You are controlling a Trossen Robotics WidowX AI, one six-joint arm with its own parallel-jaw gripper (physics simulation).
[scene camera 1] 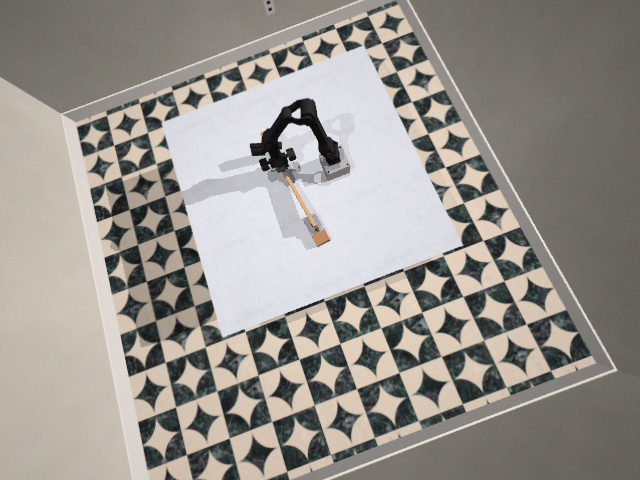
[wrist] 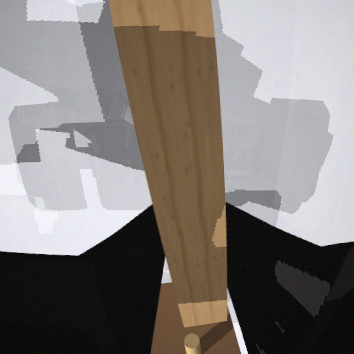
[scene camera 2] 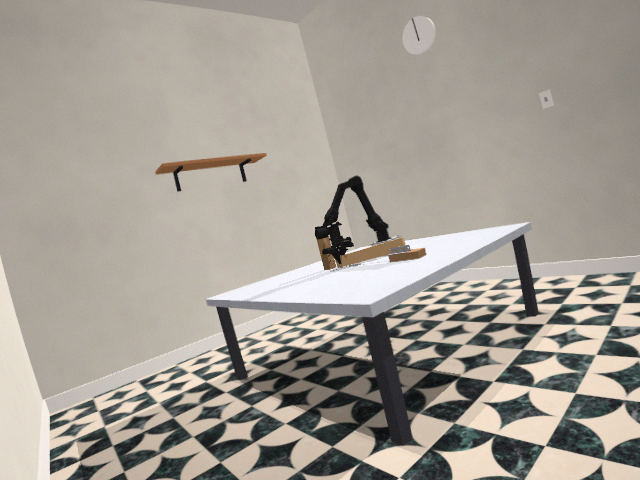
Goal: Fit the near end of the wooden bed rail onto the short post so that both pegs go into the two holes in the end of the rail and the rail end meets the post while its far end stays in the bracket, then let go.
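Frame: origin at the arm's base, x ahead, y left, z up, level; millimetres.
Seen in the pictures: gripper, fingertip midpoint: (wrist: 187, 206) (scene camera 2: 341, 263); arm's base, link origin: (scene camera 1: 333, 158) (scene camera 2: 384, 240).
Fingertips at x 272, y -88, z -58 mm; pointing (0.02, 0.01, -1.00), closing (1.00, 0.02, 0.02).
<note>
Pixels of each thing's top centre, then the offset from my fingertips to it. "*": a spot on its surface instead. Level surfaces: height alone.
- white table, surface height: 21 mm down
- bracket, surface spot: (scene camera 2: 408, 253) * 30 mm back, 438 mm left, 9 mm up
- short post, surface spot: (wrist: 168, 316) * 10 mm back, 77 mm right, 7 mm up
- peg, surface spot: (wrist: 192, 342) * 2 mm ahead, 63 mm right, 32 mm up
The wooden bed rail (scene camera 1: 300, 197) (scene camera 2: 366, 251) (wrist: 179, 140) lies along the white table (scene camera 1: 366, 119) (scene camera 2: 366, 290). Its far end sits in the bracket (scene camera 1: 320, 236) (scene camera 2: 408, 253). My gripper (scene camera 1: 279, 164) (scene camera 2: 339, 250) (wrist: 187, 206) is shut on the rail near its near end, with one black finger on each side. The short post (scene camera 2: 326, 252) (wrist: 168, 316) stands right at that end. In the wrist view one peg (wrist: 192, 342) shows just past the rail's end face, apart from it. The other peg and the holes are hidden.
The arm's grey base (scene camera 1: 335, 164) stands on the table to the right of the gripper. A wall shelf (scene camera 2: 209, 163) and a clock (scene camera 2: 418, 34) hang far off. The table edges are well away from the rail.
</note>
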